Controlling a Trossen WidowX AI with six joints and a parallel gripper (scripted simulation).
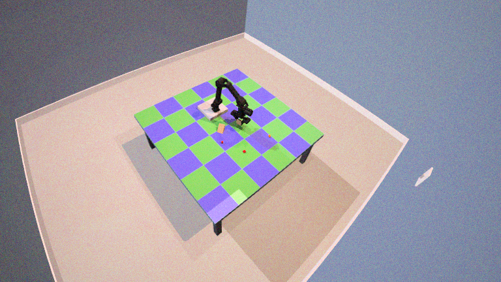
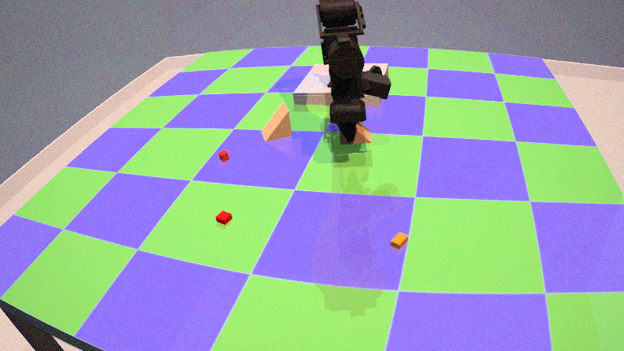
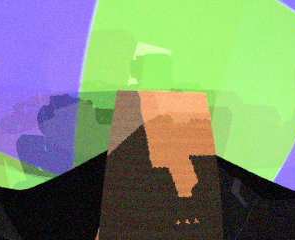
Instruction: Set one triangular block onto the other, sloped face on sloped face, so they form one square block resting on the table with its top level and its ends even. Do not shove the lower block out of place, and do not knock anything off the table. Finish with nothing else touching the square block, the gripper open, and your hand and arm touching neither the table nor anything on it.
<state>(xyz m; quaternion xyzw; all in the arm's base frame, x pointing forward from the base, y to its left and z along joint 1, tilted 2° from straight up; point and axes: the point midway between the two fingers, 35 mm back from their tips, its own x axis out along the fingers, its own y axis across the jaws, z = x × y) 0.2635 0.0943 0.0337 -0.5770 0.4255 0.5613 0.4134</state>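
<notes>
Right now the triangular block is 10 mm above my gripper tip. Round my gripper tip: small orange block: 260 mm ahead, 150 mm to the left, 30 mm below.
</notes>
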